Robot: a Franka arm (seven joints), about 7 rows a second.
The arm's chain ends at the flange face. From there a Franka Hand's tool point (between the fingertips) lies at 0.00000 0.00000 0.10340 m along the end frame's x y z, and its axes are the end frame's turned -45 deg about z.
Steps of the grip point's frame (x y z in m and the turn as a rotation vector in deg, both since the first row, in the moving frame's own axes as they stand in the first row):
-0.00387 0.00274 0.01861 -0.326 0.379 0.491
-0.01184 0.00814 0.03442 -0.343 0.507 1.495
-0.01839 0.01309 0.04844 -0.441 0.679 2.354
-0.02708 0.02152 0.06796 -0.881 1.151 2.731
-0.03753 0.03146 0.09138 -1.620 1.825 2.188
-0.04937 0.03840 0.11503 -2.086 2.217 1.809
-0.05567 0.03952 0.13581 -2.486 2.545 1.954
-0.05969 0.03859 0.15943 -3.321 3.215 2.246
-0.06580 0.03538 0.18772 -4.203 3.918 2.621
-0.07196 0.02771 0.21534 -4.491 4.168 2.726
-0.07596 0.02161 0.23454 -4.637 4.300 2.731
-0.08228 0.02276 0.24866 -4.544 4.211 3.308
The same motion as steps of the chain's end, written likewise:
-0.00170 0.00474 0.01861 0.037 0.499 0.491
-0.00370 0.01432 0.03443 0.116 0.601 1.495
-0.00518 0.02253 0.04845 0.168 0.792 2.354
-0.00653 0.03465 0.06799 0.191 1.437 2.731
-0.00869 0.04896 0.09147 0.145 2.436 2.188
-0.01325 0.06214 0.11518 0.093 3.043 1.809
-0.01784 0.06728 0.13601 0.042 3.557 1.954
-0.02325 0.06920 0.15977 -0.075 4.622 2.246
-0.03184 0.07095 0.18824 -0.202 5.742 2.621
-0.04230 0.06980 0.21593 -0.228 6.123 2.726
-0.04980 0.06829 0.23517 -0.238 6.319 2.731
-0.05322 0.07353 0.24926 -0.235 6.191 3.308

